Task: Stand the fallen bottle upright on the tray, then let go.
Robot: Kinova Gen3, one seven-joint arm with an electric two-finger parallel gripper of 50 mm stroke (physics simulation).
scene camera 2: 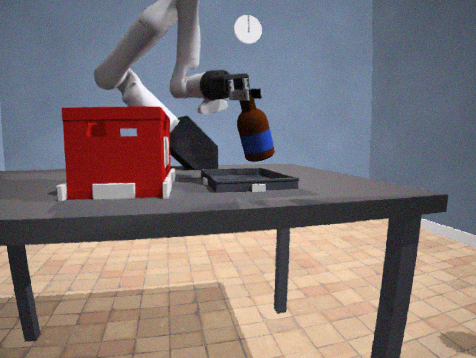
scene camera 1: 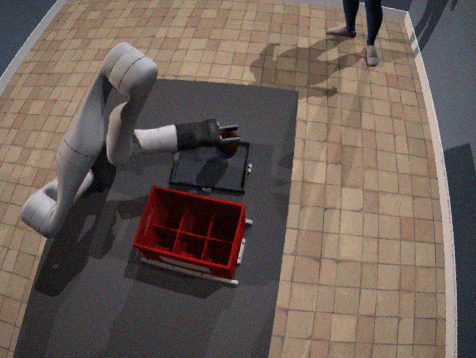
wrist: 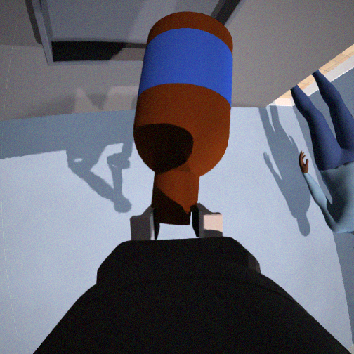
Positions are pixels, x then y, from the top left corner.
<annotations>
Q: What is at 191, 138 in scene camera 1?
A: The gripper.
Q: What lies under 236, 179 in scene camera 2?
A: A dark tray.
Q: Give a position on a red crate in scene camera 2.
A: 95, 153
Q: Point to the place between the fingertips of the gripper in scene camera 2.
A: At 255, 94
</annotations>
